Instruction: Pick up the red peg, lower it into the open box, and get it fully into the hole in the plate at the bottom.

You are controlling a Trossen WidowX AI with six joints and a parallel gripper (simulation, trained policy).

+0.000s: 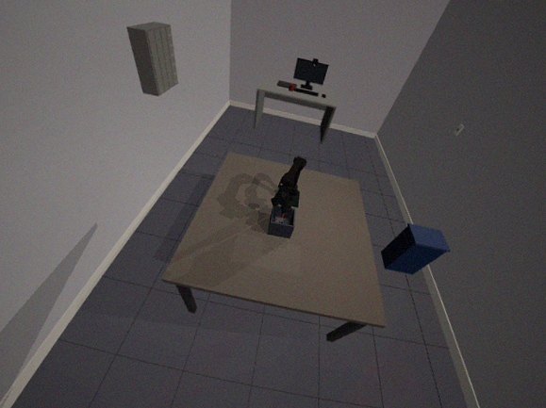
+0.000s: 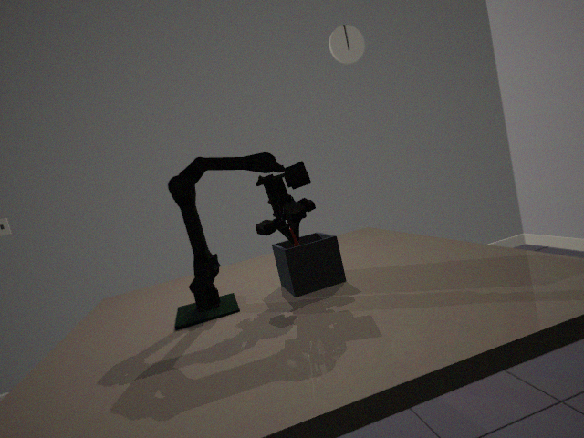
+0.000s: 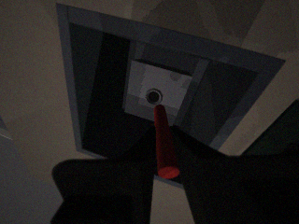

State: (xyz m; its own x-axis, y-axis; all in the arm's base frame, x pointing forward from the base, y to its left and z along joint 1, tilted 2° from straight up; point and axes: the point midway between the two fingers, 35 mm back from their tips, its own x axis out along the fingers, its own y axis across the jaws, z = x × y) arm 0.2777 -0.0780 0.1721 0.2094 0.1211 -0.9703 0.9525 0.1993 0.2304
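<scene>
Right now my gripper tip is 20 mm short of the light plate and 90 mm above it. Also, from my gripper tip: red peg (right at my gripper tip).
</scene>
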